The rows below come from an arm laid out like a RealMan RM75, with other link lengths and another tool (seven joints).
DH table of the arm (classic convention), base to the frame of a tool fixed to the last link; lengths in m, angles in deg. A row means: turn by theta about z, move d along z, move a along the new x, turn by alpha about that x. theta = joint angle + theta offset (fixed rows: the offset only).
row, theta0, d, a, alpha
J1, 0, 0.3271, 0, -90
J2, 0, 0, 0, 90
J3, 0, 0.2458, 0, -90
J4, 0, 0, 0, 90
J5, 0, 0.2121, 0, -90
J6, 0, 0, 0, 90
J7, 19, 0.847, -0.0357, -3.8
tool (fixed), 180, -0.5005, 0, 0
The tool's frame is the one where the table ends.
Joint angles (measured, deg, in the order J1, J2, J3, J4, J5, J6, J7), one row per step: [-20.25 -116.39 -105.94 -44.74 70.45 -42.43 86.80]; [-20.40 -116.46 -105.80 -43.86 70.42 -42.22 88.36]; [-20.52 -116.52 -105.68 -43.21 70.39 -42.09 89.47]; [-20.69 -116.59 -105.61 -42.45 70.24 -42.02 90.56]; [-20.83 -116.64 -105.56 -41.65 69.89 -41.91 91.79]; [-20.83 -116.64 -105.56 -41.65 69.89 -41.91 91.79]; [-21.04 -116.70 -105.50 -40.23 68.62 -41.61 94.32]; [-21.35 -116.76 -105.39 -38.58 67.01 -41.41 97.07]
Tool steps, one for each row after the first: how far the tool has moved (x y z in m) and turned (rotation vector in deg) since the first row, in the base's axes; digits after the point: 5 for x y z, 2 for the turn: [-0.00476 -0.00146 -0.00356 -0.22 1.23 -0.14]; [-0.00794 -0.00266 -0.00644 -0.42 2.08 -0.27]; [-0.01086 -0.00385 -0.00945 -0.62 2.75 -0.35]; [-0.01428 -0.00484 -0.01166 -0.70 3.39 -0.37]; [-0.01428 -0.00484 -0.01166 -0.70 3.39 -0.37]; [-0.02021 -0.00542 -0.01312 -0.41 4.33 -0.33]; [-0.02560 -0.00607 -0.01513 -0.15 5.14 -0.32]
